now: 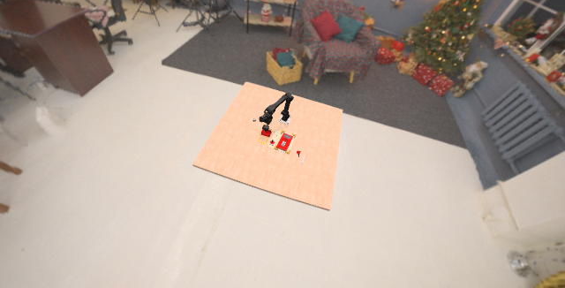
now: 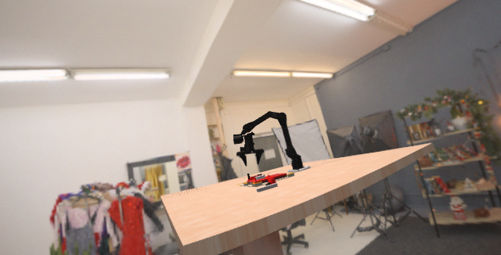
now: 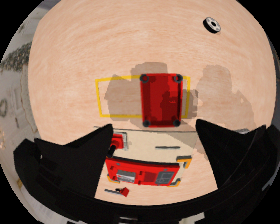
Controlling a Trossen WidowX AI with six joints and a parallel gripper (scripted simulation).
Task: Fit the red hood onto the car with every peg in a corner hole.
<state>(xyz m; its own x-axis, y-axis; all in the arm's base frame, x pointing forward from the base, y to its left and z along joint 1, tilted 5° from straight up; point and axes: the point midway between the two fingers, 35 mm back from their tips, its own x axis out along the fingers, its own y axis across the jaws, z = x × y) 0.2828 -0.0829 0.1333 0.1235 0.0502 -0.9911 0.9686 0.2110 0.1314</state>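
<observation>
Now: the red hood 9 cm below my gripper tip, 1 cm to the right of it and 1 cm behind it. Also, from my gripper tip: white piece: 46 cm to the left, 9 cm below, 9 cm ahead.
</observation>
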